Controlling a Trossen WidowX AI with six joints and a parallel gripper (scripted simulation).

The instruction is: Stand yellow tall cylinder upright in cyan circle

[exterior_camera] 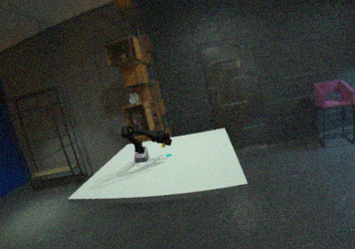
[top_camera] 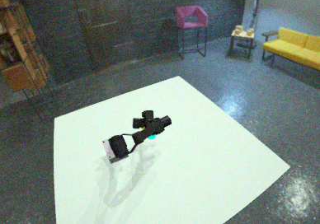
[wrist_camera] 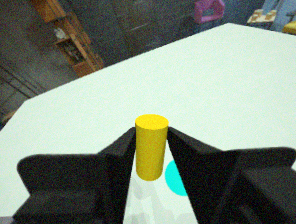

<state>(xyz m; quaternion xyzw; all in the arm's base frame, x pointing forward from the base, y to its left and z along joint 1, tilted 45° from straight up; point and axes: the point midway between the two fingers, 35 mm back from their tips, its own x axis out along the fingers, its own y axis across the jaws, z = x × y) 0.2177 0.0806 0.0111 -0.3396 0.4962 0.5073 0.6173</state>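
The cyan circle is 130 mm below my gripper tip, 20 mm to the right of it and 20 mm ahead of it. Round my gripper tip: yellow tall cylinder 20 mm below, 10 mm to the right, 10 mm behind.
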